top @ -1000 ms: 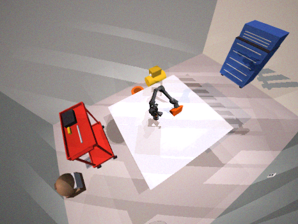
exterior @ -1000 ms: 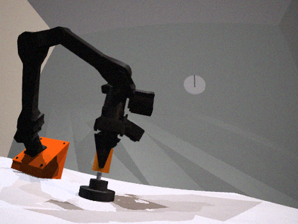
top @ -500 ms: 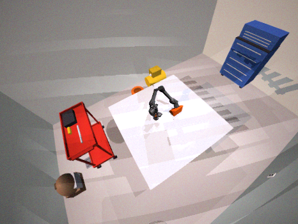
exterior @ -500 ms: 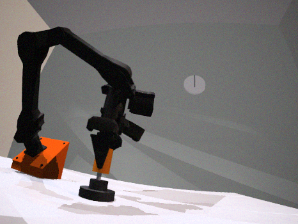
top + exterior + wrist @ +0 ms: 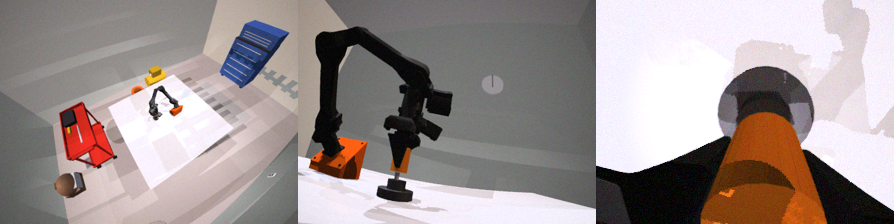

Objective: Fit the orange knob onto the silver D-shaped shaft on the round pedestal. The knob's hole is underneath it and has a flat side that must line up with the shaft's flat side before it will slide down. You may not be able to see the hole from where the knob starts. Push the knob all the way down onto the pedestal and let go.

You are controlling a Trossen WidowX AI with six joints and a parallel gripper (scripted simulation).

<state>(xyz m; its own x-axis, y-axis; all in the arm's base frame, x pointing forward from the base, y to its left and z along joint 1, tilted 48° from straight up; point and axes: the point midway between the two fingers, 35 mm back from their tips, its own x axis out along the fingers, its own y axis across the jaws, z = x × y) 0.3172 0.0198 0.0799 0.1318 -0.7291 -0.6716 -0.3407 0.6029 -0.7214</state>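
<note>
My gripper tip is now 3 cm below the orange knob. Also, from my gripper tip: round black pedestal: 4 cm below.
</note>
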